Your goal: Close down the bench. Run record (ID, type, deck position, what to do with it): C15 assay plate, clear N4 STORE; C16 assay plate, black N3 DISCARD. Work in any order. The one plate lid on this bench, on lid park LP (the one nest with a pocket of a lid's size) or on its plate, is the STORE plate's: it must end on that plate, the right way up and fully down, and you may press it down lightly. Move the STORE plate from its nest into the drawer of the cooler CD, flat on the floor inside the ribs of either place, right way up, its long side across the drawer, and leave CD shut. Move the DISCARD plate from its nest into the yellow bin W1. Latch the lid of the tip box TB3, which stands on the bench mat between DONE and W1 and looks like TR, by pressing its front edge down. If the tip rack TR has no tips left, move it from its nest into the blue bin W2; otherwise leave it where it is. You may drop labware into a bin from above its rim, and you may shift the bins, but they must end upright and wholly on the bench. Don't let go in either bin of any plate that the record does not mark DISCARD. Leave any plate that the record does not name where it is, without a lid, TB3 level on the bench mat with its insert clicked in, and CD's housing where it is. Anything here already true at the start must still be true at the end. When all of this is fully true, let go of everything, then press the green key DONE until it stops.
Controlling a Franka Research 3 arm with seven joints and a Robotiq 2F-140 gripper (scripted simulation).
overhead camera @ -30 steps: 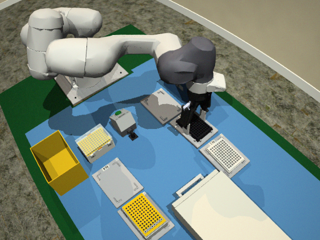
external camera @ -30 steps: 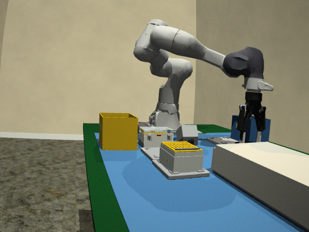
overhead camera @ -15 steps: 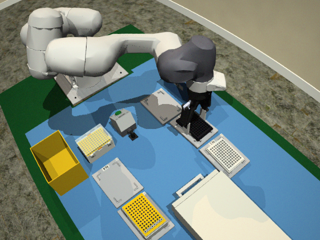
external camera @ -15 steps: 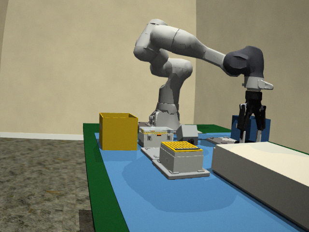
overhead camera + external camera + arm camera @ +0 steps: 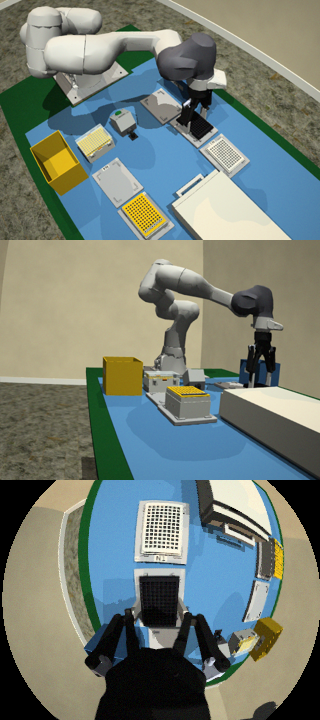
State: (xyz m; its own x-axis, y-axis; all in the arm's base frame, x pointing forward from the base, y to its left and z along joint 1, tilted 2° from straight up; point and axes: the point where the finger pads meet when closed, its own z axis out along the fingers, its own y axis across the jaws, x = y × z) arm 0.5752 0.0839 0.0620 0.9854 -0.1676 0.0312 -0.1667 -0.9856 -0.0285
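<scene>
Right now my hand is 50 mm above the nest N3. From my hand the other things lie so: black plate (20 mm below); then white plate (170 mm ahead, 40 mm to the right, 40 mm below); then lid park (170 mm behind, 50 mm below, 10 mm to the left).
</scene>
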